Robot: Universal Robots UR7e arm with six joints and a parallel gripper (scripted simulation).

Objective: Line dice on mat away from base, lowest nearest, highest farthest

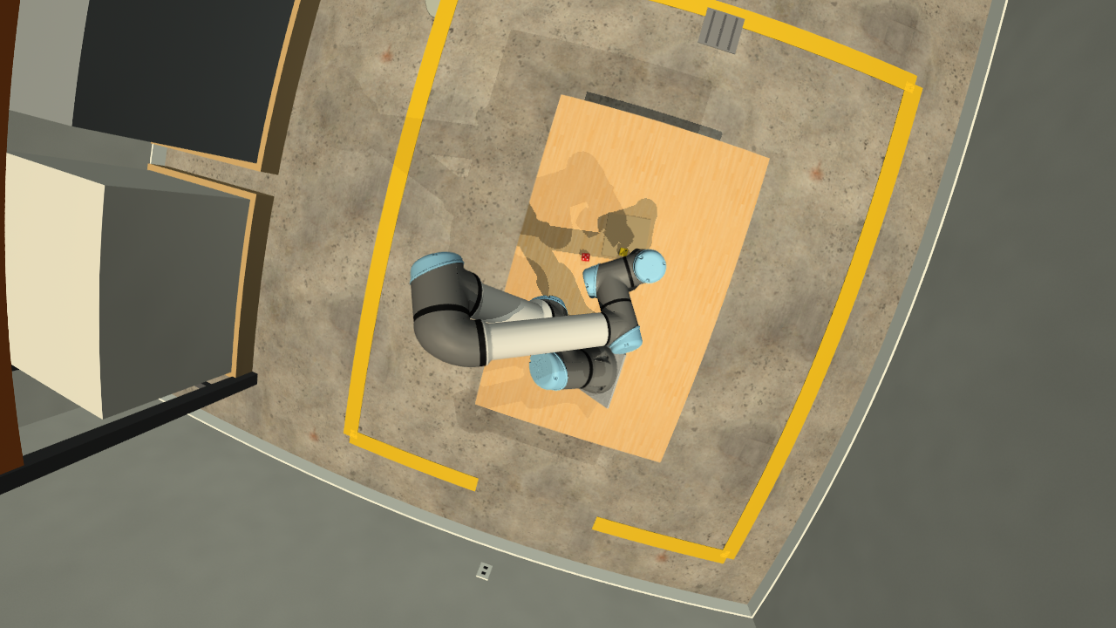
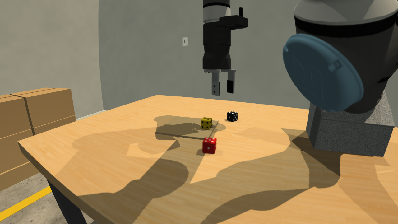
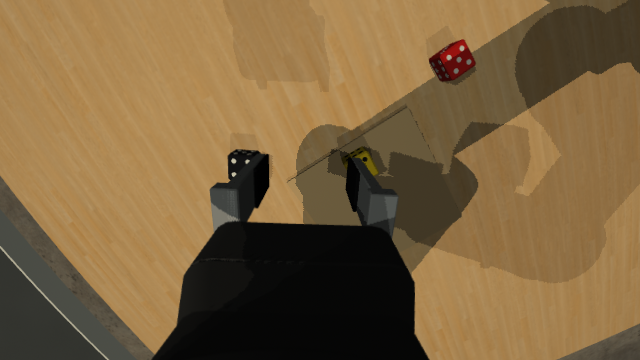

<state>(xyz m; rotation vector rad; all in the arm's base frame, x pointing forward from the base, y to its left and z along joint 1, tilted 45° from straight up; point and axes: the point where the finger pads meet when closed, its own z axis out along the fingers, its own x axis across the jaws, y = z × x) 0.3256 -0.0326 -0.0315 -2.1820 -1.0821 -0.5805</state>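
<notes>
The black die is 100 mm below my hand, 60 mm to the right of it and 20 mm behind it. Round my hand: tan mat: 110 mm below, 90 mm ahead, 30 mm to the left; then red die: 150 mm to the left, 100 mm below; then yellow die: 90 mm below, 40 mm ahead, 30 mm to the left.
</notes>
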